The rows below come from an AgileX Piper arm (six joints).
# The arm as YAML. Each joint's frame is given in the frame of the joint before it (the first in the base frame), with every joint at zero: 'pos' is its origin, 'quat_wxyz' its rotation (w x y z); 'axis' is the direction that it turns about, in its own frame. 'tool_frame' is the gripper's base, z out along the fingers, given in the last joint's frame.
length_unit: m
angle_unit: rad
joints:
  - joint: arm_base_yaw
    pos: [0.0, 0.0, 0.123]
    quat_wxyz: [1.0, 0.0, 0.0, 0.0]
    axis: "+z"
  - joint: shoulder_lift
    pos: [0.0, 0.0, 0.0]
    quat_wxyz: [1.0, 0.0, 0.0, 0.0]
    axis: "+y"
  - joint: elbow
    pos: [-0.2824, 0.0, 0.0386]
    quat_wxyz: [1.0, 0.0, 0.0, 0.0]
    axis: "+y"
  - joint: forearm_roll
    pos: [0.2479, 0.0, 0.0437]
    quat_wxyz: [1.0, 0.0, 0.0, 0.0]
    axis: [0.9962, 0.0, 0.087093]
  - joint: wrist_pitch
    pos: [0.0, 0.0, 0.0]
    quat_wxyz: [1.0, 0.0, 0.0, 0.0]
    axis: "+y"
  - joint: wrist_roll
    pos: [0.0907, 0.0, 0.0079]
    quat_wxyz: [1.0, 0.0, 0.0, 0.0]
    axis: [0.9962, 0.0, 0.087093]
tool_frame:
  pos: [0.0, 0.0, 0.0]
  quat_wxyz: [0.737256, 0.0, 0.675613, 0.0]
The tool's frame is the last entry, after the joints.
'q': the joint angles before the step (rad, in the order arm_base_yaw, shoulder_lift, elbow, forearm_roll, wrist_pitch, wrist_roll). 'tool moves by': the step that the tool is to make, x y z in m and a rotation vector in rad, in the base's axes. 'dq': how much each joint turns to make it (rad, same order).
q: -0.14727 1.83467 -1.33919 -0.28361 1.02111 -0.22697
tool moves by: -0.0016 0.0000 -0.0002 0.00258 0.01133 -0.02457
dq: 0.00004 -0.00008 0.00023 -0.00031 0.01720 0.02117
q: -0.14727 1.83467 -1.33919 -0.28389 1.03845 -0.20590
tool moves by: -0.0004 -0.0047 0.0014 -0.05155 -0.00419 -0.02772
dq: 0.00005 -0.00019 0.00017 -0.06274 0.00299 0.05435
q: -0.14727 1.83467 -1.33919 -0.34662 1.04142 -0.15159
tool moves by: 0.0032 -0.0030 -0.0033 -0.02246 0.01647 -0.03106
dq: -0.00004 0.02296 -0.01785 -0.02906 0.02090 0.03802
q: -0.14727 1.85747 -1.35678 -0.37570 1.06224 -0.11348
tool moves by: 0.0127 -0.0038 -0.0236 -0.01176 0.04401 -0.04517
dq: 0.00008 0.08888 -0.03641 -0.02419 0.00854 0.05604
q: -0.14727 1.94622 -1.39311 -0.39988 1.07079 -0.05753
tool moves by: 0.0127 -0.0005 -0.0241 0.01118 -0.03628 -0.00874
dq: 0.00009 0.06601 -0.00490 -0.00392 -0.08779 0.04352
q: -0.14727 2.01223 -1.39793 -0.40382 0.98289 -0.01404
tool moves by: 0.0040 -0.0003 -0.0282 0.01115 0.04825 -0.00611
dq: -0.00002 0.07156 0.00011 -0.00129 -0.01931 0.01400
